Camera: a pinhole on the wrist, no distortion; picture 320 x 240 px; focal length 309.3 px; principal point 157.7 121.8 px. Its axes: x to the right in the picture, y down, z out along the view. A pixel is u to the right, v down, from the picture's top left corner.
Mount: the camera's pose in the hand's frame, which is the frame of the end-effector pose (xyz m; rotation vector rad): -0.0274 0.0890 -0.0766 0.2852 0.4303 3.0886
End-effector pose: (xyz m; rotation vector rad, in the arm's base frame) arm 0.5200 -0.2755 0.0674 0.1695 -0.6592 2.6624
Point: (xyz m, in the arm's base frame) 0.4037 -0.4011 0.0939
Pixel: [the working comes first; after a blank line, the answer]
In the camera's frame: -0.0652 -0.0026 0.1784

44.7 117.3
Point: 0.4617 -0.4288 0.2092
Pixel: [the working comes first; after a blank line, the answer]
In the camera's frame: -0.0081 0.0760 0.2678

148.4 209.6
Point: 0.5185 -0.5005 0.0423
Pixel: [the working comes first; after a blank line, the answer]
In the camera's frame: 0.0850 -0.0583 0.1703

312.0 15.8
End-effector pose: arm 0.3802 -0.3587 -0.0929 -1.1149 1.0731 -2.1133
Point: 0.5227 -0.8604 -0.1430
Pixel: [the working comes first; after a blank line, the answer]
In the camera's frame: -0.2139 -0.1235 0.4805

20.0 42.3
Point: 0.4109 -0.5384 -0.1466
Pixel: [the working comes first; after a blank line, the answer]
In the camera's frame: -0.0867 -0.0108 0.1850

12.8 103.7
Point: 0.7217 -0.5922 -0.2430
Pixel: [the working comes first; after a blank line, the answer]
In the camera's frame: 0.1271 -0.0737 0.4282

249.5 68.6
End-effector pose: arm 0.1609 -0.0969 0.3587 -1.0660 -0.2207 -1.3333
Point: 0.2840 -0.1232 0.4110
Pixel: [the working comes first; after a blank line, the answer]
In the camera's frame: -0.0901 0.0452 0.1500

outside the picture
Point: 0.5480 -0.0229 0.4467
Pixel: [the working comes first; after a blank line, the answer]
In the camera's frame: -0.0797 -0.0868 0.4020

96.4 55.0
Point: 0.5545 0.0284 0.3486
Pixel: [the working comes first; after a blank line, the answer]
In the camera's frame: 0.0172 -0.1377 0.3847

171.6 11.1
